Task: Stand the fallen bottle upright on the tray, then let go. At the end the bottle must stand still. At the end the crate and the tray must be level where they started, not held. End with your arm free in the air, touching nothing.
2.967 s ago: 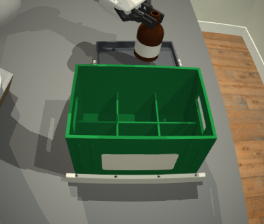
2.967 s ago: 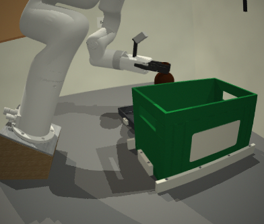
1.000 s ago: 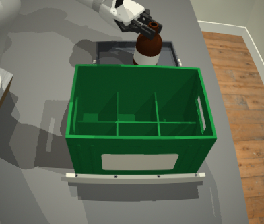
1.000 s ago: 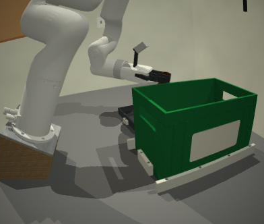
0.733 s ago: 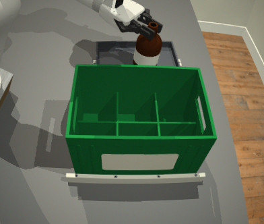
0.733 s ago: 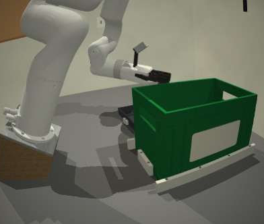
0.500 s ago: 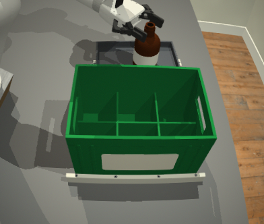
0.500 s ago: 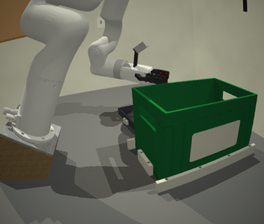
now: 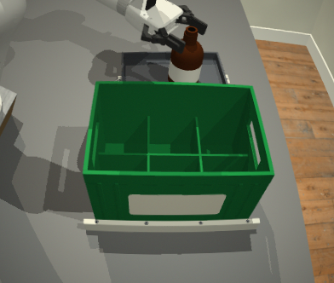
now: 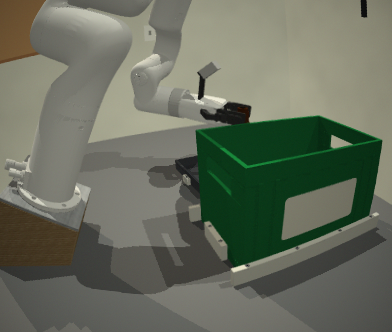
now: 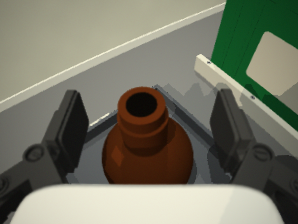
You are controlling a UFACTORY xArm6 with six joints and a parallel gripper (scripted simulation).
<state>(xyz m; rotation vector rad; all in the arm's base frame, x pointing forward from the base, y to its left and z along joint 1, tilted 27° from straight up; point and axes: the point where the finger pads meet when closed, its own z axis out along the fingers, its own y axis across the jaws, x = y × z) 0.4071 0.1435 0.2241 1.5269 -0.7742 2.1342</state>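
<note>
Right now my hand is 60 mm above the brown bottle. Also, from my hand: green crate: 270 mm to the right, 80 mm behind, 60 mm below; then dark grey tray: 130 mm below, 30 mm behind.
</note>
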